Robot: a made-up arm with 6 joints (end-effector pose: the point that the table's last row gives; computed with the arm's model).
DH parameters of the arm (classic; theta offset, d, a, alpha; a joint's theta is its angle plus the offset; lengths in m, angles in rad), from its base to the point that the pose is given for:
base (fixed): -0.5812 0 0.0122 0
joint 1: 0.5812 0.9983 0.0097 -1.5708
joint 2: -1.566 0 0.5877 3.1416
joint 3: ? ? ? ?
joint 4: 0 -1.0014 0.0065 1.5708
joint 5: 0 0.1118 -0.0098 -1.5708
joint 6: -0.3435 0 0.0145 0
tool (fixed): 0.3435 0.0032 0 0
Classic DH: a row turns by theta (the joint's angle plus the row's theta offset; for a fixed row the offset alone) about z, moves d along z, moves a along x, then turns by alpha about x.
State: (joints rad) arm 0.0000 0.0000 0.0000 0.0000 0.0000 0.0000
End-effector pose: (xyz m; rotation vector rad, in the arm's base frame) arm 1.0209 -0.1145 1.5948 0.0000 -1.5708 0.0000
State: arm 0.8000 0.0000 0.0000 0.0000 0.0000 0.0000
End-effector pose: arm 0.7917 0.6433 1.5948 0.6252 -1.4788 0.6252
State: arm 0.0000 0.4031 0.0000 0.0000 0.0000 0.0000
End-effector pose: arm 1.1747 -0.1145 1.1543 0.0000 -1.1677 0.0000
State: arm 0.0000 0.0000 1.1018 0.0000 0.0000 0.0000
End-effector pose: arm 0.4661 -0.1145 2.4804 0.0000 -2.6726 0.0000
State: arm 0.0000 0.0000 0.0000 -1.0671 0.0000 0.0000
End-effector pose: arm 1.0209 -0.0632 1.4872 0.8307 -1.4063 -0.8307
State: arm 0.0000 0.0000 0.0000 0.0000 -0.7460 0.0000
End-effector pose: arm 1.0244 -0.1145 1.5959 0.0000 -0.8248 0.0000
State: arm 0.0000 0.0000 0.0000 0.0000 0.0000 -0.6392
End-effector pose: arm 1.0209 -0.1217 1.5891 0.5005 -1.5122 -0.5005
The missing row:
joint 3: 0.0048 -0.0089 -0.0016 -1.5708
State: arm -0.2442 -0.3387 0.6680 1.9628 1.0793 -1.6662
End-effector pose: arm 0.2770 -0.0185 2.4721 -0.1963 -1.9511 1.1734
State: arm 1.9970 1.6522 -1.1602 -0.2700 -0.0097 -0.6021
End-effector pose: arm 0.2602 -0.2874 0.6529 -1.2988 0.1804 0.9668
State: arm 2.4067 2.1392 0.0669 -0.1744 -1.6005 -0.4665
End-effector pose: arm 0.0785 0.0842 -0.1924 -2.2134 0.4182 0.9528
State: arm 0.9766 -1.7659 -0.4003 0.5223 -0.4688 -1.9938
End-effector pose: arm -0.1380 -0.4081 1.8663 2.3983 -0.9008 -0.5010
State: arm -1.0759 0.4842 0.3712 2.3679 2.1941 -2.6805
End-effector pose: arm 0.7225 -1.1103 1.4662 1.0399 -0.0297 -0.3592
